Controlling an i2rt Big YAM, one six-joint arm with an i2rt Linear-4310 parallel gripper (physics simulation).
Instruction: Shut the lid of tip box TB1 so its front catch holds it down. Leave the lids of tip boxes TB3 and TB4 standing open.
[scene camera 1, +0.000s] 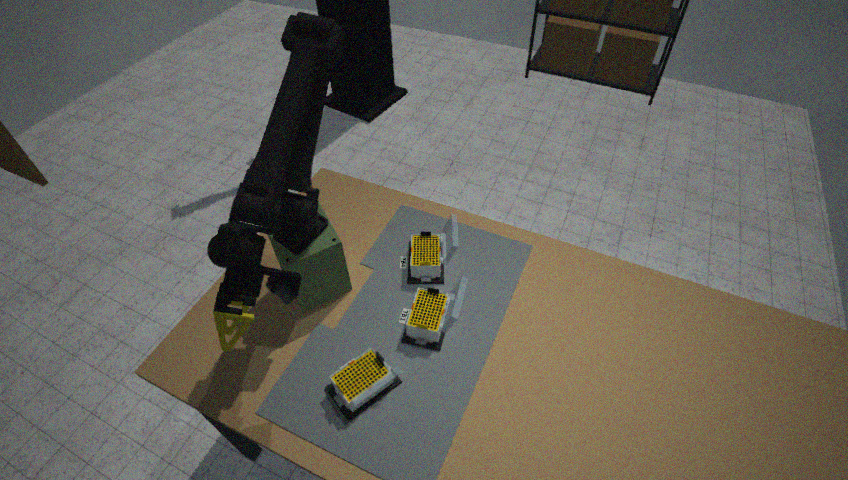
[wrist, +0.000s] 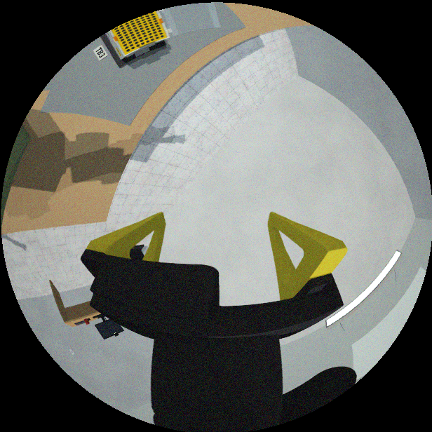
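My gripper is open and empty, above the table's left part and well away from the boxes. In the wrist view, a box with a yellow top, labelled TB3, is at the upper left, its clear lid open. In the scene view, the far box and the middle box have raised clear lids on their right sides. The front box sits turned; its label and lid position cannot be made out. The scene labels are too small to read surely, so TB1 is uncertain.
The boxes stand on a grey mat on the wooden table. A green block stands under the arm, beside the mat. A black pedestal and a shelf rack stand on the floor behind the table.
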